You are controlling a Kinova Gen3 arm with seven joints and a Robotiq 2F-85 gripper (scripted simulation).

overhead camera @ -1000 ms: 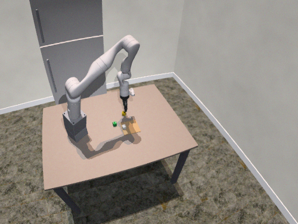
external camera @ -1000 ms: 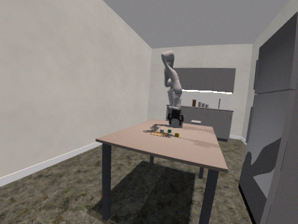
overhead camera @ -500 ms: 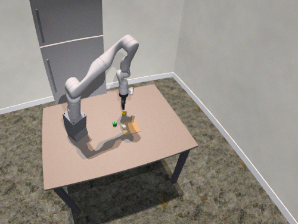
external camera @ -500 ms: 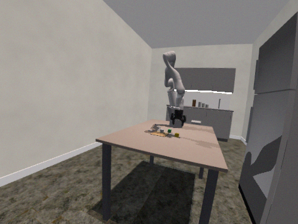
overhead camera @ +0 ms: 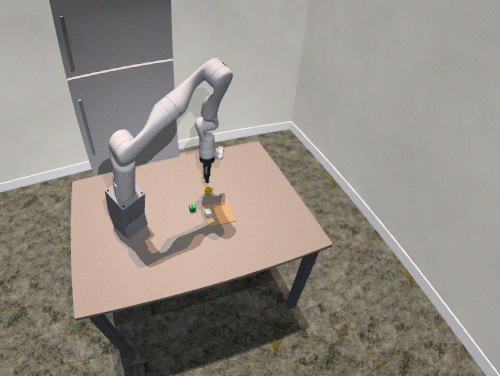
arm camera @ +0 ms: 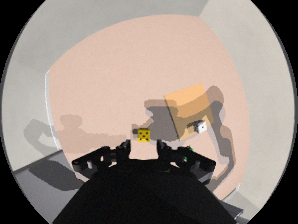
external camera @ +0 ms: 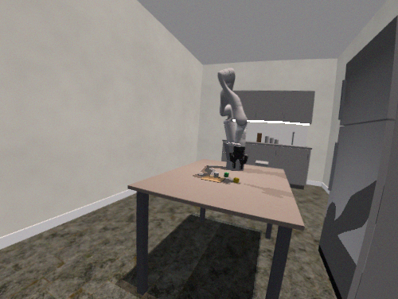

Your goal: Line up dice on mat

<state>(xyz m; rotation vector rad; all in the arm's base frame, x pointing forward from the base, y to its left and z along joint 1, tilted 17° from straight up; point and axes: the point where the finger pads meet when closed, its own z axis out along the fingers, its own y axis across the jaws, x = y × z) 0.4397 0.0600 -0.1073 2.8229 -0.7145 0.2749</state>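
My gripper is now 90 mm above the yellow die. The rest, counted from my hand: mat 20 mm behind, 160 mm to the right, 110 mm below; white die 70 mm behind, 150 mm to the right, 90 mm below; green die 120 mm behind, 80 mm to the right, 90 mm below.
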